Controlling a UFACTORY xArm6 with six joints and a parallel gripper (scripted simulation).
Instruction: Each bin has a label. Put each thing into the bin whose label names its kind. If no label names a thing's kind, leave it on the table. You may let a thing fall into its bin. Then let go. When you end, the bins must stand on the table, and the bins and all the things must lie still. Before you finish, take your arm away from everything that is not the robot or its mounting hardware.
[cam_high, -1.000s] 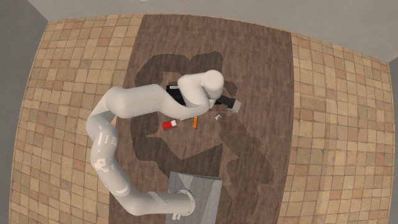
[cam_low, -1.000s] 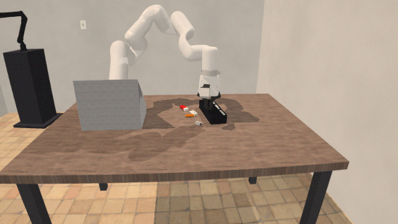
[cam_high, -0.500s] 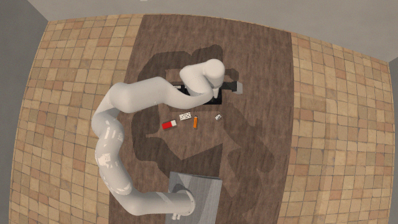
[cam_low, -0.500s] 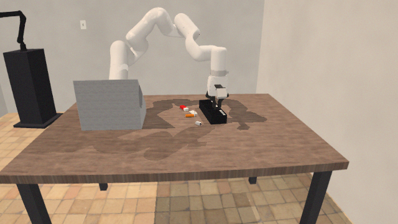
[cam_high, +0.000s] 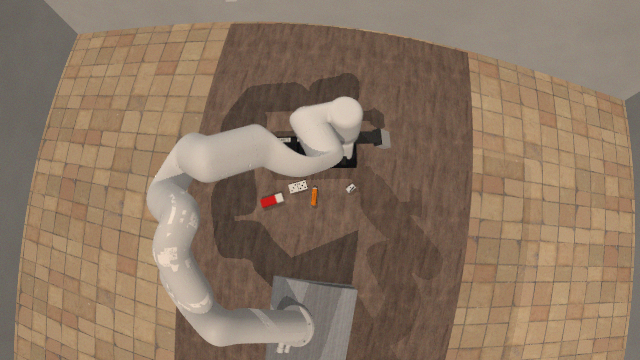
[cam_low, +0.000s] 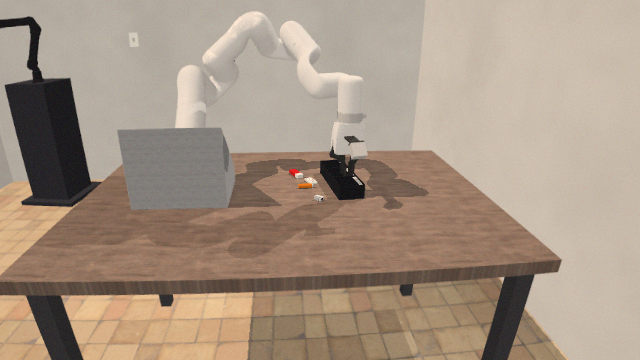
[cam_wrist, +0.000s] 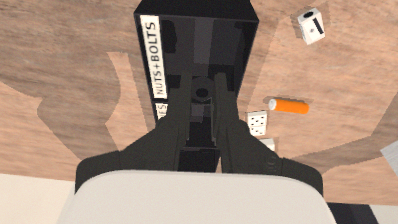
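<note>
Now: the black nut 20 mm below my hand. From my hand the other things lie so: white domino 120 mm behind, 100 mm to the left, 80 mm below; orange battery 130 mm behind, 50 mm to the left, 80 mm below; eraser 170 mm behind, 150 mm to the left, 80 mm below.
</note>
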